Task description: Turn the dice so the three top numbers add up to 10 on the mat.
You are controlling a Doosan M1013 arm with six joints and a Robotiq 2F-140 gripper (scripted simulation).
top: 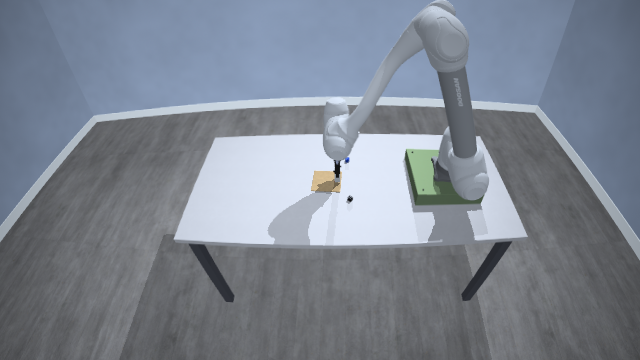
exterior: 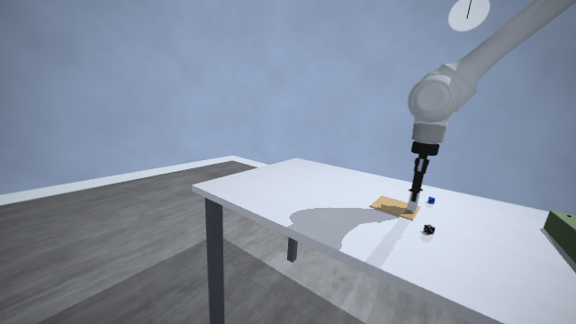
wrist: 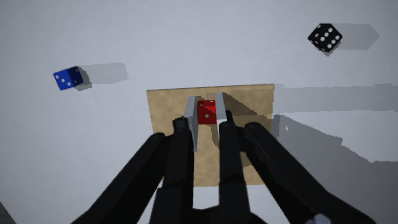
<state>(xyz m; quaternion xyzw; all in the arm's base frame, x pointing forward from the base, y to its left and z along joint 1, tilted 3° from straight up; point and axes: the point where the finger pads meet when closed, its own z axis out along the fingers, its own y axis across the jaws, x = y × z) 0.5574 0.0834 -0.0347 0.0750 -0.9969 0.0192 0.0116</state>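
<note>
Now: the red die 2 cm below my hand. From my hand the other things lie so: black die (8 cm behind, 11 cm to the left, 3 cm below); then blue die (3 cm behind, 15 cm to the right, 3 cm below); then tan mat (5 cm ahead, 1 cm to the left, 4 cm below).
</note>
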